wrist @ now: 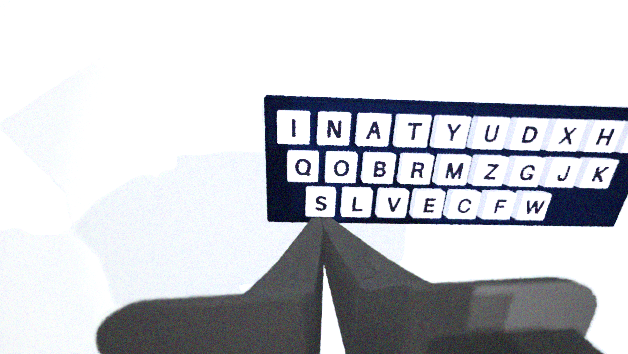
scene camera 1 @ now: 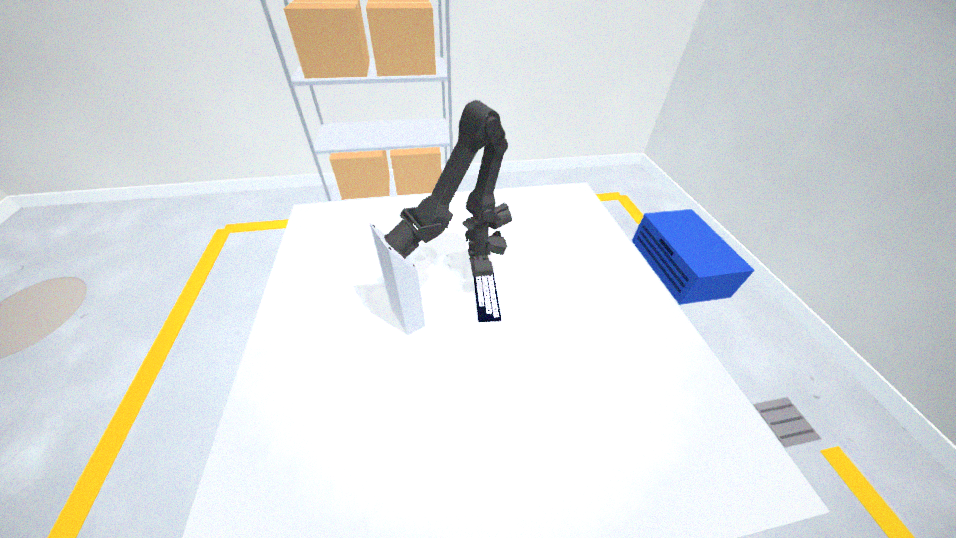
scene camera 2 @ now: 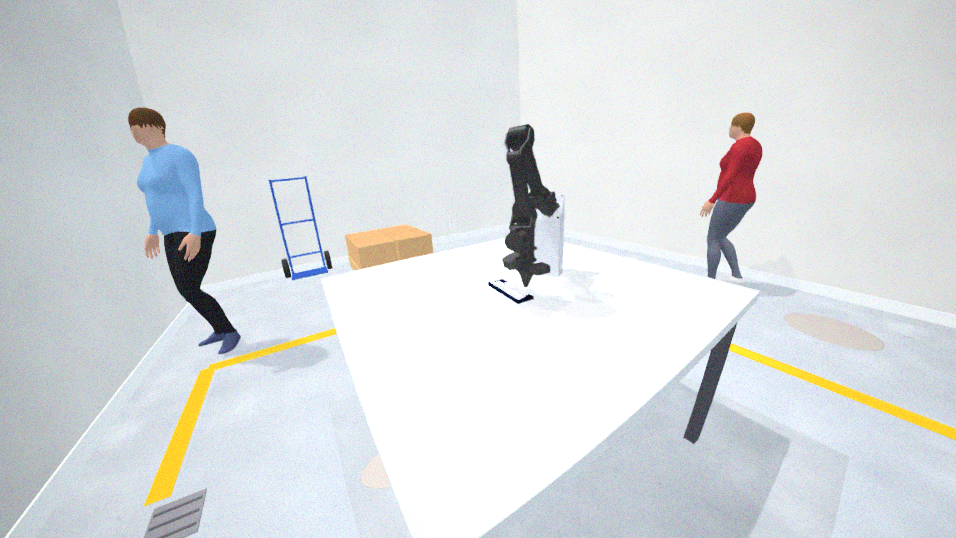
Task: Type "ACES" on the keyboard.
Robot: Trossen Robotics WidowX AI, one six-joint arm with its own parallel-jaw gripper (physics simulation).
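Frame: origin at the arm's base, x ahead, y left, z up, level; metres.
Where they show: gripper, fingertip midpoint: (wrist: 320, 226) (scene camera 2: 525, 287); arm's base at its link origin: (scene camera 1: 394, 246) (scene camera 2: 549, 207).
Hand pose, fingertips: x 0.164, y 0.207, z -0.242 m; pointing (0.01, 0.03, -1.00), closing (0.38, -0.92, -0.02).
Observation:
Things, the pixels of their centre, and the offset from my fingertips. Level surfaces: height alone.
- dark blue keyboard at the middle of its body: (wrist: 454, 167) (scene camera 1: 486, 293) (scene camera 2: 509, 289) dx +0.044, dy -0.065, dz -0.032 m
- C key at the middle of its body: (wrist: 461, 204) dx +0.027, dy -0.076, dz -0.027 m
- E key at the middle of its body: (wrist: 426, 203) dx +0.020, dy -0.057, dz -0.027 m
- S key at the middle of its body: (wrist: 320, 201) dx +0.001, dy -0.001, dz -0.027 m
- table at its surface level: dz -0.040 m
A dark blue keyboard (scene camera 1: 490, 318) (scene camera 2: 502, 293) (wrist: 582, 212) with white keys in three rows lies on the white table. In the wrist view the A key (wrist: 373, 130) is third in the far row. The C key (wrist: 462, 205), the E key (wrist: 428, 205) and the S key (wrist: 320, 203) are in the near row, S at its left end. My gripper (wrist: 320, 226) (scene camera 2: 526, 284) is shut and empty. Its tips point down and appear at the lower edge of the S key in the wrist view. How far they are above it I cannot tell. In scene camera 1 the gripper hides one end of the keyboard.
A light upright panel (scene camera 1: 399, 287) (scene camera 2: 550, 244) stands beside the arm on the table (scene camera 1: 467, 414) (scene camera 2: 467, 374). A blue cabinet (scene camera 1: 695, 247), a shelf unit (scene camera 1: 374, 80) with cartons, a hand truck (scene camera 2: 298, 221) and two people (scene camera 2: 175, 194) (scene camera 2: 740, 170) are on the floor around.

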